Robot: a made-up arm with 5 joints.
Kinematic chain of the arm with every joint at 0, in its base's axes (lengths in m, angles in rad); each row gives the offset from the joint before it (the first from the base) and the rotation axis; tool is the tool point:
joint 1: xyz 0 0 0.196 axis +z
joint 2: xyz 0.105 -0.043 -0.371 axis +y
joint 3: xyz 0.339 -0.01 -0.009 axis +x
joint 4: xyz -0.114 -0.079 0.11 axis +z
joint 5: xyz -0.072 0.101 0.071 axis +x
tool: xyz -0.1 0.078 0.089
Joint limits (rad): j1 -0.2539..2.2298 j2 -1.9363..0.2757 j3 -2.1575..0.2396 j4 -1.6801..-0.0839 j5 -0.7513..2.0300
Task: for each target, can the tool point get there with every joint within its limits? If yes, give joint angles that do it. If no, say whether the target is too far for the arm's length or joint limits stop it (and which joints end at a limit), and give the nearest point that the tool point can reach.
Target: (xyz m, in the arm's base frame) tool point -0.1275 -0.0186 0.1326
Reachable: yes | joints 1.2773 -1.2144 0.0192 -0.7742 -0.0900
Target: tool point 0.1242 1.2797 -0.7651
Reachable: no: too far | nearest point 0.0533 0.5494 -0.3979 | short by 0.820 m
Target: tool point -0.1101 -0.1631 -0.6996
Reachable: no: joint limits stop it (at a limit: joint 1, joint 2, joint 3) | nearest point -0.1633 0.0346 -0.4603 | short by 0.315 m
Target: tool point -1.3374 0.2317 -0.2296
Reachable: no: too far | nearest point -0.5014 0.2650 -0.2000 | short by 0.837 m
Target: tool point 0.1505 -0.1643 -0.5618
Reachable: no: joint limits stop it (at a limit: joint 1, joint 2, joint 3, joint 5) | nearest point 0.2105 -0.0567 -0.4985 | short by 0.139 m
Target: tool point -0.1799 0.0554 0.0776
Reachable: yes | joints 1.9338 -0.6869 -0.4896 -1.1114 1.4509
